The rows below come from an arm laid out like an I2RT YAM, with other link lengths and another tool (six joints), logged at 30 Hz.
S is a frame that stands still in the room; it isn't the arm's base.
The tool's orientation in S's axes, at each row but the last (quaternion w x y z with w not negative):
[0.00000 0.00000 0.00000 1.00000]
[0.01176 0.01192 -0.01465 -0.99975]
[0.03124 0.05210 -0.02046 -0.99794]
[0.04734 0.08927 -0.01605 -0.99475]
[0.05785 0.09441 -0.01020 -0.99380]
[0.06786 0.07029 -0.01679 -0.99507]
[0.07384 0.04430 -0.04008 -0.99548]
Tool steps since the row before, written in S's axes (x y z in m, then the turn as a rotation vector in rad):
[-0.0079 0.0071 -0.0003 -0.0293 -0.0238 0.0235]
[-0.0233 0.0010 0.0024 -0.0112 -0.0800 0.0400]
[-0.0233 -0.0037 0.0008 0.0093 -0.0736 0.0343]
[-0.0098 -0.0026 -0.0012 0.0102 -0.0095 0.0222]
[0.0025 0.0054 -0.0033 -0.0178 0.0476 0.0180]
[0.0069 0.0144 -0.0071 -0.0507 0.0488 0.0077]
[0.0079 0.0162 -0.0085 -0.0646 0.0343 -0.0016]
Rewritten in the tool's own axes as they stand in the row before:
[0.0079 -0.0071 -0.0003 0.0293 0.0238 0.0235]
[0.0232 -0.0015 0.0030 0.0122 0.0809 0.0379]
[0.0233 0.0023 0.0031 -0.0080 0.0755 0.0303]
[0.0101 0.0016 0.0005 -0.0130 0.0113 0.0198]
[-0.0025 -0.0052 -0.0037 0.0084 -0.0487 0.0215]
[-0.0078 -0.0136 -0.0077 0.0420 -0.0547 0.0160]
[-0.0095 -0.0156 -0.0080 0.0586 -0.0432 0.0070]

